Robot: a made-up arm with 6 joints. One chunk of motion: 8 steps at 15 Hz.
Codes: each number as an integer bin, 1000 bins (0 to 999) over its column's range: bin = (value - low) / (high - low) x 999, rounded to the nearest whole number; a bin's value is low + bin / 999 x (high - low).
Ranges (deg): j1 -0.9..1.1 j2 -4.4..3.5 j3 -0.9..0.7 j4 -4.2..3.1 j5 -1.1..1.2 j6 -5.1..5
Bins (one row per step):
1: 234 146 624 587 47 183
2: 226 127 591 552 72 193
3: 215 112 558 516 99 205
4: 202 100 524 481 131 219
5: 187 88 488 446 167 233
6: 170 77 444 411 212 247
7: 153 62 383 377 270 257
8: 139 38 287 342 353 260
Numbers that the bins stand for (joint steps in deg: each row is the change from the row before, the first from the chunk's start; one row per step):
1: -0.432 -3.245 0.099 0.089 -0.992 -3.250
2: -0.448 -3.396 0.047 -0.166 -0.934 -3.149
3: -0.470 -3.514 -0.006 -0.429 -0.872 -3.027
4: -0.496 -3.609 -0.061 -0.685 -0.798 -2.886
5: -0.526 -3.704 -0.118 -0.941 -0.716 -2.744
6: -0.560 -3.791 -0.189 -1.197 -0.612 -2.603
7: -0.594 -3.910 -0.287 -1.445 -0.478 -2.502
8: -0.622 -4.099 -0.440 -1.701 -0.287 -2.471

